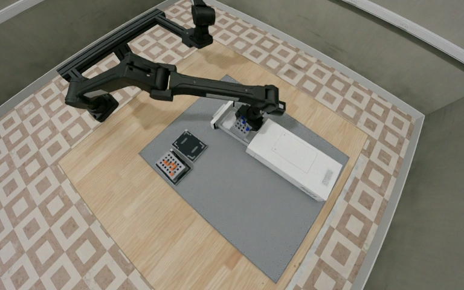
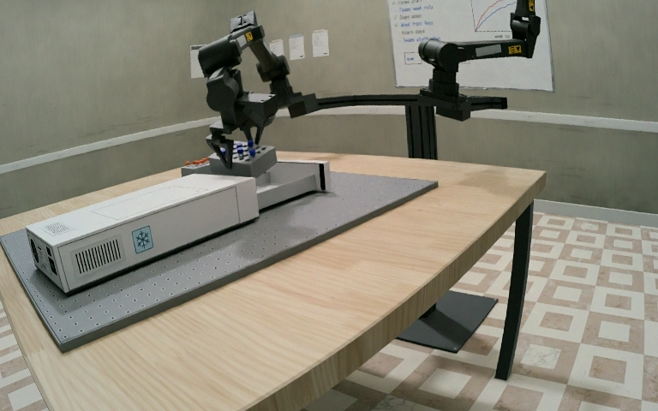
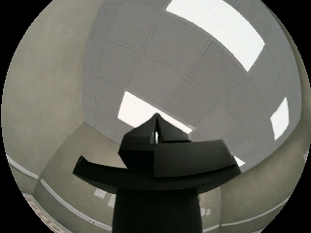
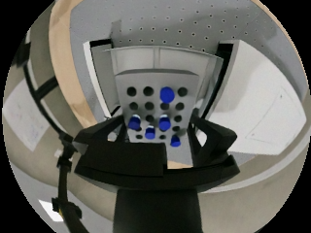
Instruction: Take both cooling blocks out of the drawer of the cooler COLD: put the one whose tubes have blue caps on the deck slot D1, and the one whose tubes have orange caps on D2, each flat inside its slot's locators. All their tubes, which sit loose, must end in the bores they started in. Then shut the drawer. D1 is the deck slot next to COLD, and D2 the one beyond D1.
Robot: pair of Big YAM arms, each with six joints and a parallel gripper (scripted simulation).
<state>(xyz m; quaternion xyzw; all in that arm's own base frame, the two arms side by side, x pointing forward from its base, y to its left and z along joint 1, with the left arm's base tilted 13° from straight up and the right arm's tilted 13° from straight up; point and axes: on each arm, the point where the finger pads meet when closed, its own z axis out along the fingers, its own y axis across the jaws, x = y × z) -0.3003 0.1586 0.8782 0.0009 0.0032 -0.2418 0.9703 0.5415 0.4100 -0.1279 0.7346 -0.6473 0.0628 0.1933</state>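
Note:
Now: right hand 260 mm to the left of the dark deck slot D1, 160 mm past it and 100 mm above it. Round my right hand: dark deck slot D2: 390 mm to the right, 140 mm behind, 100 mm below; white cooler: 120 mm ahead, 70 mm below, 30 mm to the left.

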